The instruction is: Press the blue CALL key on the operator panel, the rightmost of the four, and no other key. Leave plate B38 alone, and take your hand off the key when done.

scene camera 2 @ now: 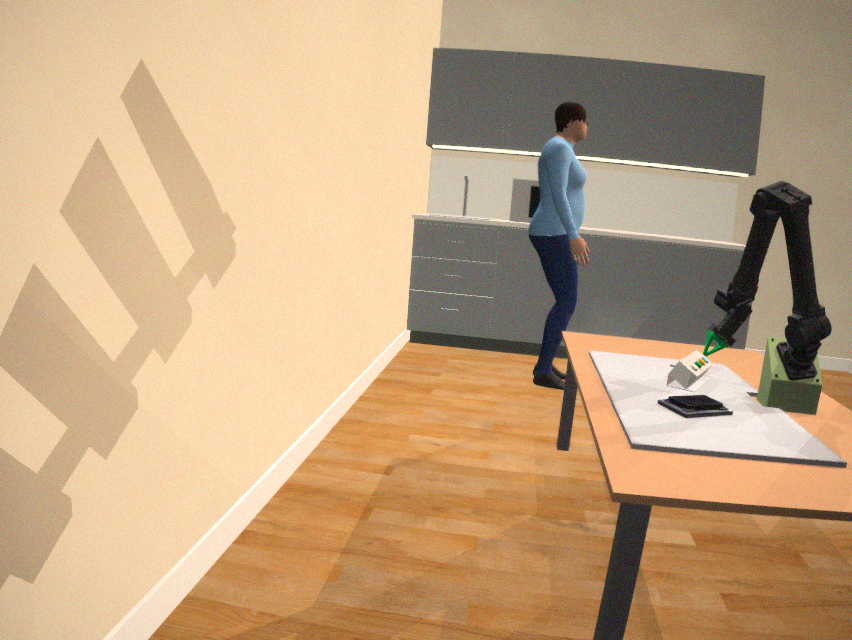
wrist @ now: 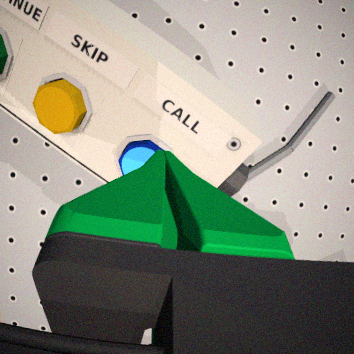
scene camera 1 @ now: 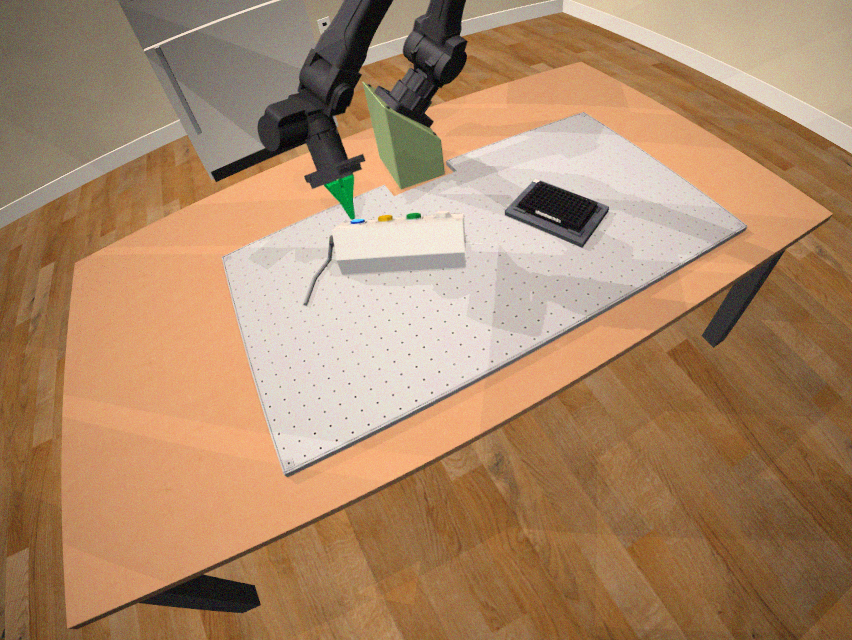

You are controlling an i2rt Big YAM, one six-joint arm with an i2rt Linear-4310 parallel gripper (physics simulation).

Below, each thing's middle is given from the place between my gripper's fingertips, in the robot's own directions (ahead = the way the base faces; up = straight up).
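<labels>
The blue CALL key point(wrist: 136, 153) is 2 cm below my hand and 1 cm to the left of it. Counted from my hand as well, the yellow SKIP key point(wrist: 59, 106) is 5 cm to the left, 3 cm ahead and 1 cm below.
</labels>
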